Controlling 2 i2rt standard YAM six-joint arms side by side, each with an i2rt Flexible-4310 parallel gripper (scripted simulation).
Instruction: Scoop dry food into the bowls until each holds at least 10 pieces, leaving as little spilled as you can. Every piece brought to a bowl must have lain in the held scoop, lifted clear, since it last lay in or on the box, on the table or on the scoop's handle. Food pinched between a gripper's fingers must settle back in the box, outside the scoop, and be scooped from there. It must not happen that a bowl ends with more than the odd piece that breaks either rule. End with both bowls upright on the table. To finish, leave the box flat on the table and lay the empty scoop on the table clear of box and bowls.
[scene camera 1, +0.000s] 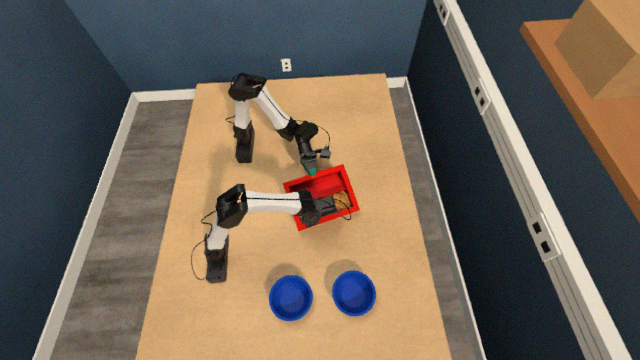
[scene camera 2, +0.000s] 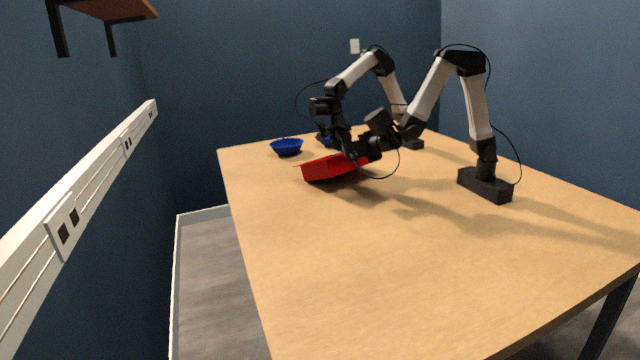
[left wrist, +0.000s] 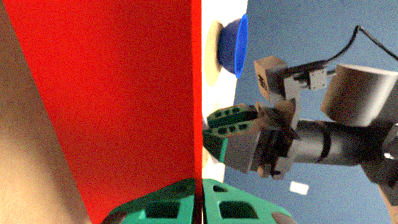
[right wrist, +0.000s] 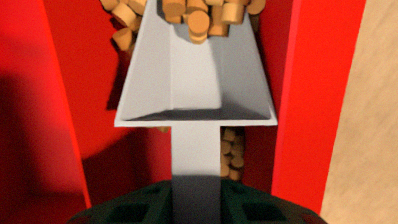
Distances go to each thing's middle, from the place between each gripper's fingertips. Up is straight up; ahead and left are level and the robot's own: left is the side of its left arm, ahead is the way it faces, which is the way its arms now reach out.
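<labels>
Grey scoop (right wrist: 195, 89), from my right hand: 20 mm below, 30 mm ahead, 20 mm to the left. Red box (scene camera 1: 327, 182): my right hand 40 mm short of it, 80 mm to the right of it.
Grey scoop, from my left hand: 70 mm below, 30 mm ahead, 130 mm to the right. Red box: my left hand 50 mm above it, 40 mm short of it, 80 mm to the left of it.
</labels>
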